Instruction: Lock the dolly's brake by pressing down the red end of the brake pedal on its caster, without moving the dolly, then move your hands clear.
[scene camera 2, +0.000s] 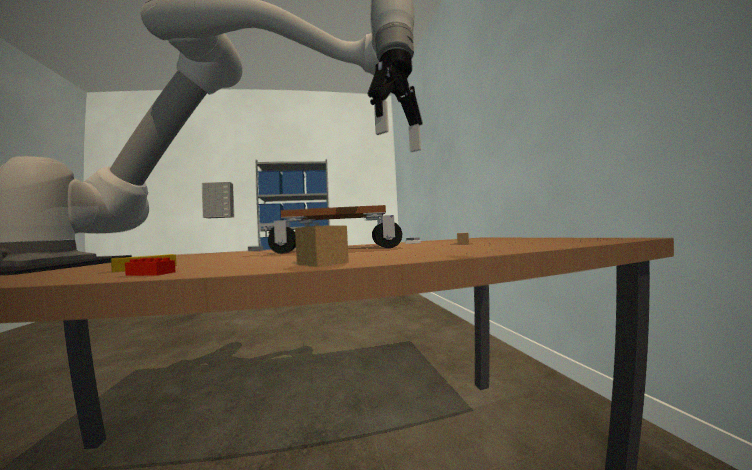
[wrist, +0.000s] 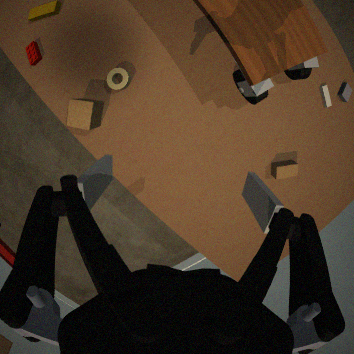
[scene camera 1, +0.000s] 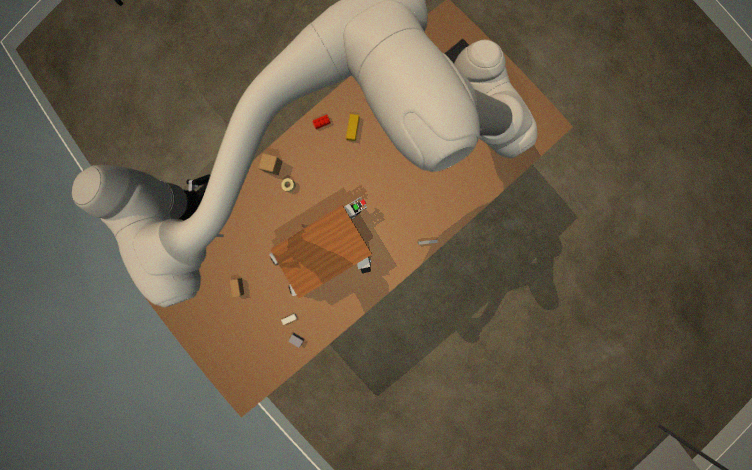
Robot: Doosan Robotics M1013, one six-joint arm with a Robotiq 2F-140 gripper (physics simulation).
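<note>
The dolly has a wood-grained deck and stands upright on its casters on the table. In the first scene view, the brake pedal is on the caster at the deck's upper right corner, with a red end pointing outward and a green part beside it. The pedal does not show in the wrist view. My gripper is open and empty, high above the table and apart from the dolly, on the side away from the pedal. In the first scene view the arm mostly hides it.
A tan block and a pale ring stand beside the dolly. A red brick, a yellow block, a smaller tan block, a white block and a grey bar lie around.
</note>
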